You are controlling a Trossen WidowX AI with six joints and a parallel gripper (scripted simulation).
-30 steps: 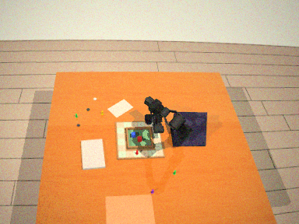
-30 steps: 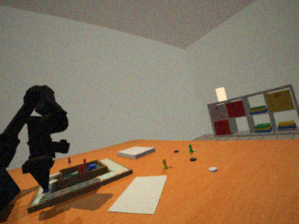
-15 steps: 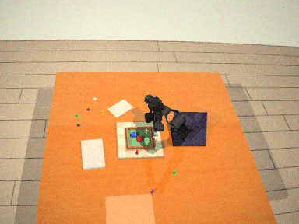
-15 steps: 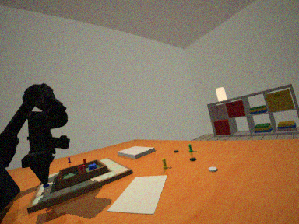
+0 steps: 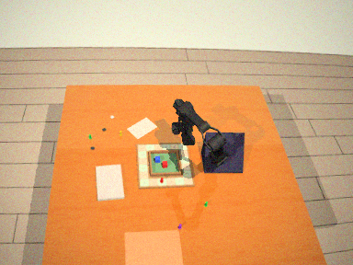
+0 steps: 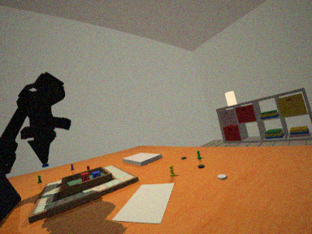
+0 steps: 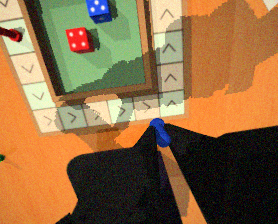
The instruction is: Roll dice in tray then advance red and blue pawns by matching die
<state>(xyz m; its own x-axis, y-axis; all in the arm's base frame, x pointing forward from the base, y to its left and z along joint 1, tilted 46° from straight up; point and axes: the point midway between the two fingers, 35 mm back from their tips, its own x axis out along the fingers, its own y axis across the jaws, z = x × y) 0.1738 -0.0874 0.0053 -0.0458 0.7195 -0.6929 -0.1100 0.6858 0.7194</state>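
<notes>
The green tray lies 110 mm below my gripper tip, 100 mm ahead of it and 80 mm to the left of it. From my gripper tip the other things lie so: white card: 230 mm ahead, 180 mm to the right, 120 mm below; then red pawn: 190 mm to the left, 110 mm ahead, 90 mm below; then blue pawn: 10 mm above.
</notes>
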